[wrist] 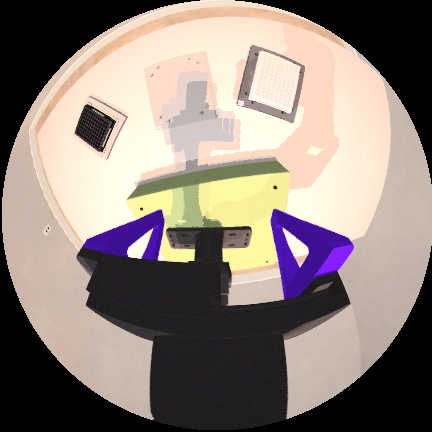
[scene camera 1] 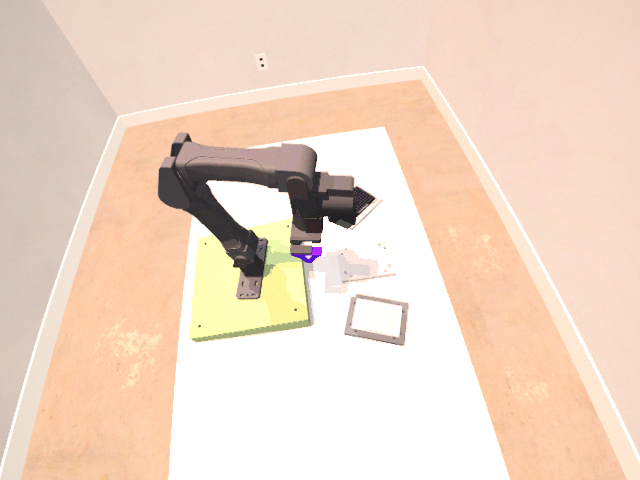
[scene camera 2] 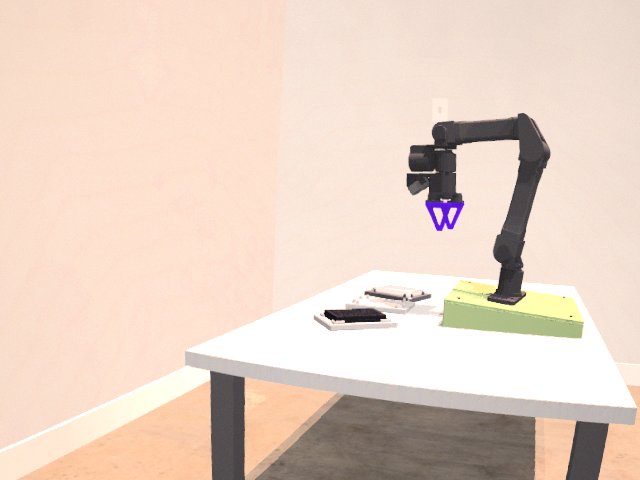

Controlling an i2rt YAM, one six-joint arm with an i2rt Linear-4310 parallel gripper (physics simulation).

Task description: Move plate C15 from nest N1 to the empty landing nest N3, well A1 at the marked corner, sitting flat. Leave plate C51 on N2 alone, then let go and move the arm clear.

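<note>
My gripper (scene camera 1: 309, 258) (scene camera 2: 445, 228) (wrist: 217, 214) is open and empty, high above the table near the front edge of the green base. A black plate (scene camera 1: 363, 200) (scene camera 2: 355, 314) (wrist: 93, 127) sits in a light nest (scene camera 1: 368, 212) (scene camera 2: 361, 326) (wrist: 116, 125), partly hidden by the arm in scene camera 1. A white plate (scene camera 1: 377, 316) (scene camera 2: 398, 290) (wrist: 276, 81) sits in a dark grey nest (scene camera 1: 349, 317) (scene camera 2: 419, 297) (wrist: 246, 85). The empty white nest (scene camera 1: 361, 263) (scene camera 2: 387, 308) (wrist: 165, 85) with small pegs lies between them. I cannot read the plate or nest labels.
The arm stands on a yellow-green base block (scene camera 1: 217, 310) (scene camera 2: 511, 324) (wrist: 240, 200) on the white table (scene camera 1: 310, 413) (scene camera 2: 289, 351). The arm's shadow falls across the empty nest. A wall outlet (scene camera 1: 261, 62) is on the far wall.
</note>
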